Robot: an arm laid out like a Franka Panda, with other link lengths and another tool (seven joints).
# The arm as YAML. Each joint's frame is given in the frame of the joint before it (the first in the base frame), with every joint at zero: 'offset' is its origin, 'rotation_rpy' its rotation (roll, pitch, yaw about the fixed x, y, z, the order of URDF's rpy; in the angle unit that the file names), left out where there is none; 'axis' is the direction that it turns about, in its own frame. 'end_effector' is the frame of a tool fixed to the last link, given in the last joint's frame.
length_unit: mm
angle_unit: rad
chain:
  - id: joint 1
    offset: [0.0, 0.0, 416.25]
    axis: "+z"
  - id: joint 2
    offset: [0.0, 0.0, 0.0]
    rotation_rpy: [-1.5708, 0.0, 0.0]
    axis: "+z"
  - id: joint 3
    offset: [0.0, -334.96, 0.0]
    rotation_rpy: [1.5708, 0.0, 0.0]
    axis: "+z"
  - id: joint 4
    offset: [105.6, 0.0, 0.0]
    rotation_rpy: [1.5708, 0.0, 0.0]
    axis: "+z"
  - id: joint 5
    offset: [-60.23, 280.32, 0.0]
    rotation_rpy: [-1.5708, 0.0, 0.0]
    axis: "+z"
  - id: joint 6
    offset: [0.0, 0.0, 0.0]
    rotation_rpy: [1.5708, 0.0, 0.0]
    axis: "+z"
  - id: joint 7
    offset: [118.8, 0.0, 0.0]
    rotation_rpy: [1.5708, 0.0, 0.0]
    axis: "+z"
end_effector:
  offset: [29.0, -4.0, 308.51]
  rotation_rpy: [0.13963, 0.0, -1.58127]
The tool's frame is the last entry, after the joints.
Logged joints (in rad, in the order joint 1, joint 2, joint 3, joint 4, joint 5, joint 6, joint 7), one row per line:
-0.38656, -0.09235, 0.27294, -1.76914, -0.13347, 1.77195, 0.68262
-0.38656, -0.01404, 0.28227, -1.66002, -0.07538, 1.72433, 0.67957
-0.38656, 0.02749, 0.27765, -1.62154, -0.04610, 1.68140, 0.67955
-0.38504, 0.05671, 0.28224, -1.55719, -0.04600, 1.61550, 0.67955
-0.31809, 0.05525, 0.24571, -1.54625, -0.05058, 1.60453, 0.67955
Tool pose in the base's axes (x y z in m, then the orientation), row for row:
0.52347, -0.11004, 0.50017, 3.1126, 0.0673, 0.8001
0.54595, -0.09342, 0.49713, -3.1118, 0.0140, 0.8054
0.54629, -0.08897, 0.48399, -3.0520, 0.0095, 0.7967
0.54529, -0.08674, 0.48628, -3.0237, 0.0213, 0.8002
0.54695, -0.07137, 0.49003, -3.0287, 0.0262, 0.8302
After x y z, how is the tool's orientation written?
As angles about the fixed x, y, z axes (roll, pitch, yaw), in radians.
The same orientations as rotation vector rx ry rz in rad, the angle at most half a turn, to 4 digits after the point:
2.8433, 1.2039, -0.0783
-2.8700, -1.2222, 0.0383
-2.8225, -1.1871, 0.0666
-2.8004, -1.1822, 0.0997
-2.7892, -1.2267, 0.1060

